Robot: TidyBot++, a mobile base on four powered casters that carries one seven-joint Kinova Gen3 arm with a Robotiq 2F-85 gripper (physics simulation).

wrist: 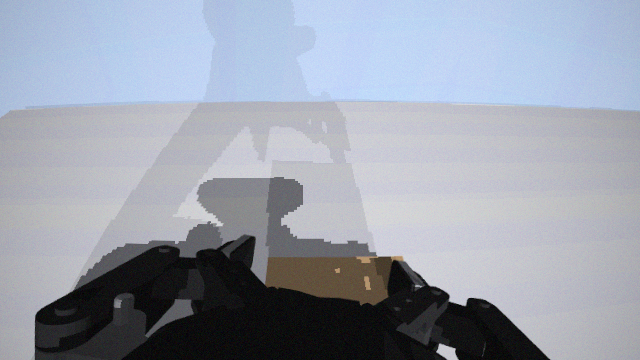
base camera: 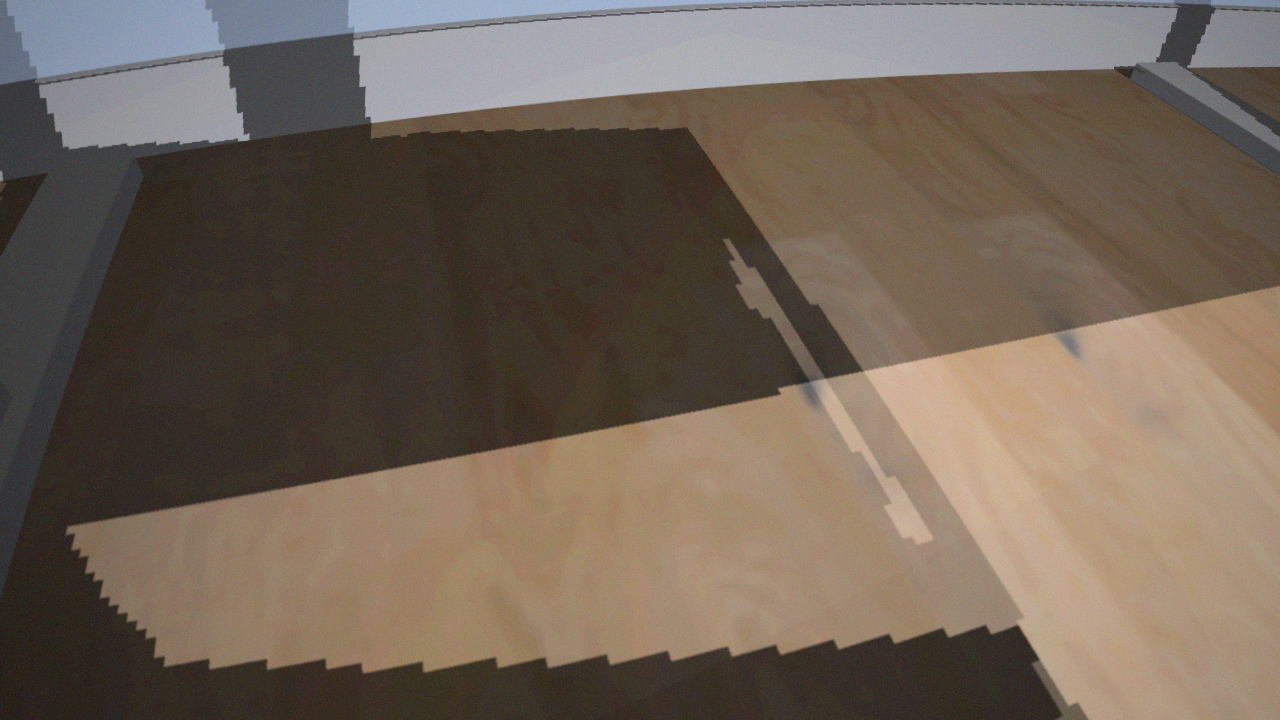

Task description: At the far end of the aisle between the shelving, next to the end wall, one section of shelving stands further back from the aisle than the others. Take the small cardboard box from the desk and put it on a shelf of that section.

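Frame: origin at the arm's base, x right, y ahead, z up, level; centimetres.
Seen in the pictures: gripper, between the fingertips: point(wrist: 321, 263).
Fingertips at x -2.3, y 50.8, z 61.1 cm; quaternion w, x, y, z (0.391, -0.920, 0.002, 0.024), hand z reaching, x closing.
Note:
A point is followed by its place in that frame.
In the wrist view the small cardboard box point(wrist: 318, 277) @[y 50.2, x -2.4, z 60.4 cm] lies on the pale grey desk top point(wrist: 467, 195) @[y 64.3, x 12.6, z 55.3 cm]. It is brown with lighter tape marks. My gripper point(wrist: 321, 263) @[y 50.8, x -2.3, z 61.1 cm] is open wide, with one black finger on each side of the box. The fingers stand apart from the box's sides, and its lower part is hidden behind the gripper body. The arm's shadow falls across the desk and the blue wall point(wrist: 427, 46) @[y 87.6, x 8.9, z 63.9 cm] behind it. The base camera shows neither the box nor the gripper.
The base camera looks down at the wooden floor point(base camera: 993, 179) @[y 68.7, x 39.5, z -39.7 cm], with a broad dark shadow point(base camera: 399, 277) @[y 54.5, x -13.5, z -39.7 cm] over it. A grey post point(base camera: 43, 297) runs down the left edge, another point(base camera: 1200, 99) at the top right. A white wall base point(base camera: 696, 60) @[y 87.0, x 12.6, z -36.4 cm] closes the far side.

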